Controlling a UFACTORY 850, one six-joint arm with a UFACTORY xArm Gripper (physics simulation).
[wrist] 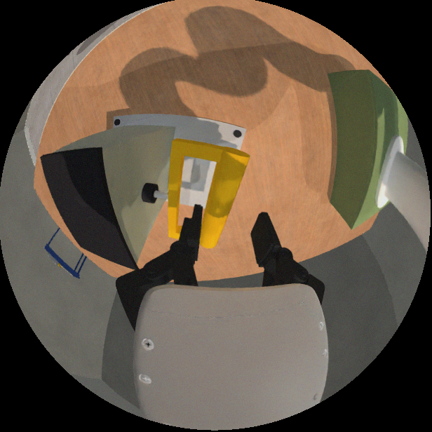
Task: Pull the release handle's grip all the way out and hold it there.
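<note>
The release handle is a yellow frame (pixel 174 192) with a thick round yellow grip (pixel 226 182) along its right side. It stands beside a grey-green housing (pixel 132 175) with a black face, on a grey mounting plate (pixel 150 120). A short rod with a black knob (pixel 149 193) sticks out between the housing and the frame. My gripper (pixel 228 219) is part open, with nothing between its fingers. Its left fingertip overlaps the lower opening of the yellow frame in the view, left of the grip; its right finger is to the right of the grip. Whether the left finger touches the frame is unclear.
A green block (pixel 353 140) with a white-collared pale cylinder (pixel 412 187) stands at the right on the wooden table (pixel 285 165). A blue wire-like frame (pixel 62 261) shows at lower left beyond the table edge. A pale grey surface lies at upper left.
</note>
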